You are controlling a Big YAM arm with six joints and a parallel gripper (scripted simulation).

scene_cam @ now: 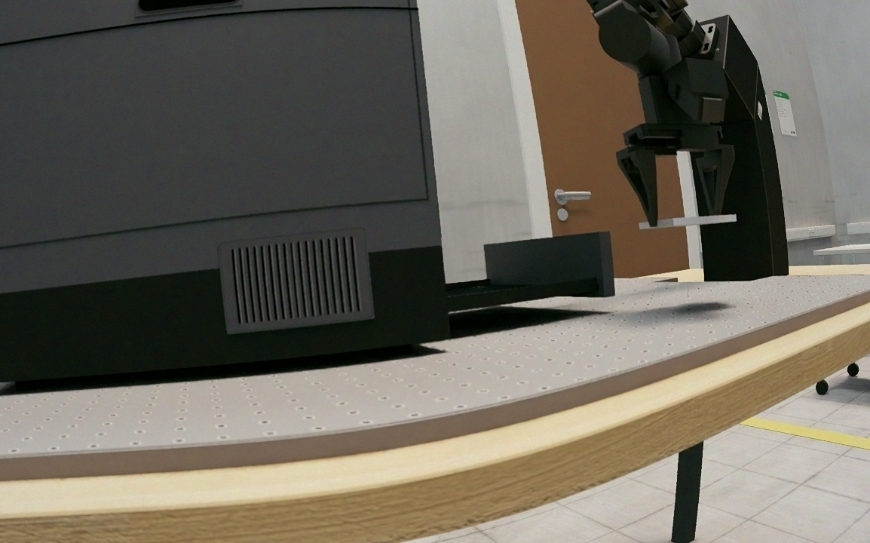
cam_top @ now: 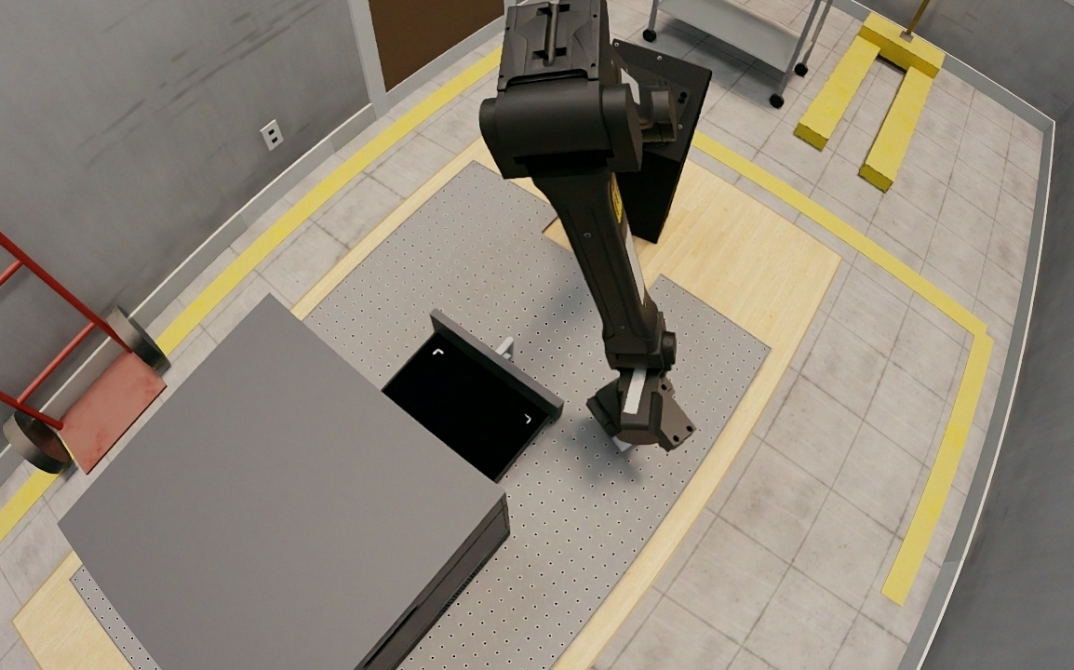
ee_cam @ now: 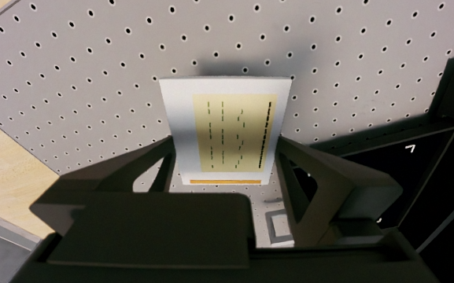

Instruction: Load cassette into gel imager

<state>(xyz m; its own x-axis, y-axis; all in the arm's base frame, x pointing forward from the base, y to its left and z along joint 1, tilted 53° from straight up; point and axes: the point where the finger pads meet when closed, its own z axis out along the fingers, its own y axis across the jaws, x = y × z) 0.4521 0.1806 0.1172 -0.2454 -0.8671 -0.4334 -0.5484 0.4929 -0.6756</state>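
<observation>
Right now my hand is 14 cm short of the drawer, 24 cm to the left of it and 4 cm above it. Also, from my hand: finished cassette: 1 cm to the right.
</observation>
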